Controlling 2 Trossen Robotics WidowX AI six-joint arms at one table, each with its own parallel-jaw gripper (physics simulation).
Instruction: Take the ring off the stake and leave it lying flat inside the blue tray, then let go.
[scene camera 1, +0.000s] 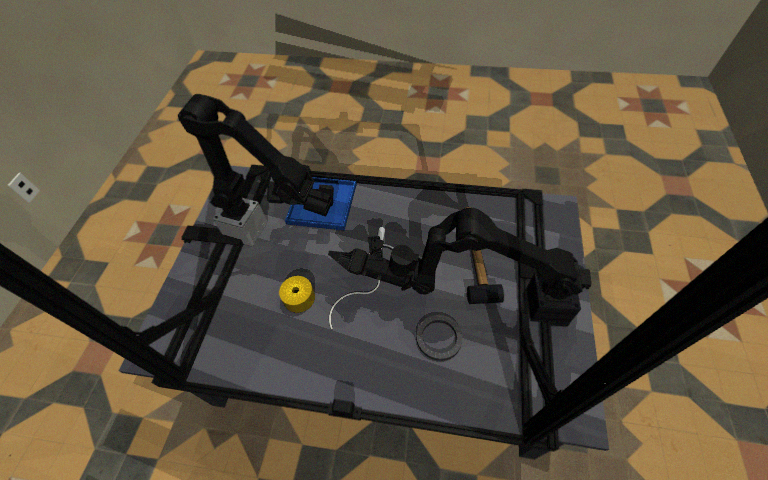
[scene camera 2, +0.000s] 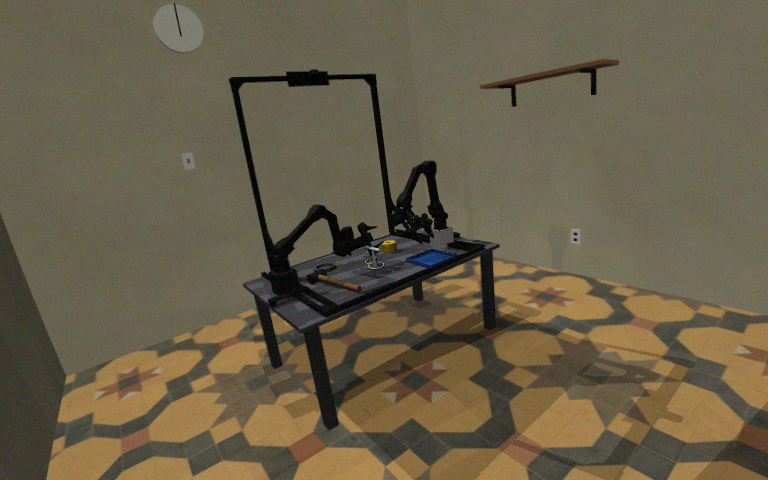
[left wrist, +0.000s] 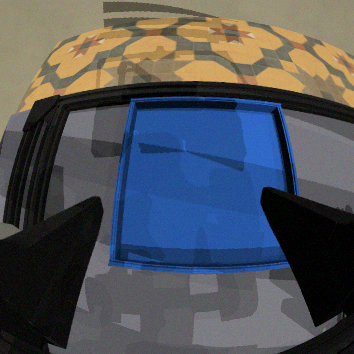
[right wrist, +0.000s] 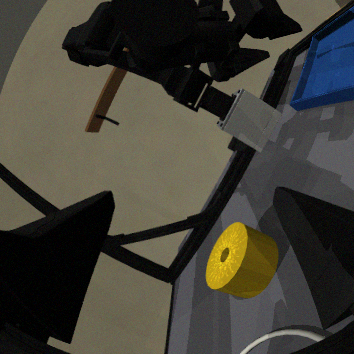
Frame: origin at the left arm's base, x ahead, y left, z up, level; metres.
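Where they show: left gripper, fingertip midpoint: (scene camera 2: 427, 240) (left wrist: 183, 200) (right wrist: 282, 41); right gripper, fingertip midpoint: (scene camera 1: 332, 253) (scene camera 2: 380, 234) (right wrist: 195, 197); left arm's base, link origin: (scene camera 1: 235, 210) (scene camera 2: 440, 228) (right wrist: 227, 108); right arm's base, link origin: (scene camera 1: 557, 290) (scene camera 2: 282, 270).
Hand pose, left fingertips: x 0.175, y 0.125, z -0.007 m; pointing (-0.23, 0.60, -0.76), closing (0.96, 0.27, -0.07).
Each offset is from my left fingertips to the top centre of the thing. "spot": to the spot under its first point.
The white stake @(dy -0.116, dx +0.277, dz +0.009 m) (scene camera 1: 381, 232) (scene camera 2: 373, 257) stands upright on the table. A thin pale ring @(spot: dy -0.052, dx +0.281, dz -0.090 m) (scene camera 1: 388, 246) (scene camera 2: 376, 268) is around the foot of the stake; the right arm partly hides it in scene camera 1. The blue tray @(dy +0.046, dx +0.016, dz -0.074 m) (scene camera 1: 346, 208) (scene camera 2: 431, 258) (left wrist: 210, 220) (right wrist: 330, 65) holds no object. My right gripper (scene camera 1: 338, 259) (right wrist: 195, 197) is open and empty above the table, pointing past the stake towards the picture's left in scene camera 1. My left gripper (left wrist: 183, 200) (right wrist: 282, 41) is open and empty above the tray area; its fingers are hidden in scene camera 1.
A yellow spool @(dy -0.292, dx +0.092, dz -0.046 m) (scene camera 1: 296, 293) (scene camera 2: 389, 246) (right wrist: 242, 260) stands near a white cord @(spot: dy -0.235, dx +0.232, dz -0.090 m) (scene camera 1: 351, 293) (right wrist: 287, 330). A grey ring @(spot: dy -0.298, dx +0.454, dz -0.082 m) (scene camera 1: 420, 335) lies flat on the table. A hammer @(dy -0.002, dx +0.540, dz -0.046 m) (scene camera 1: 485, 293) (scene camera 2: 339, 281) lies near the right arm's base. Black frame rails run along the table edges.
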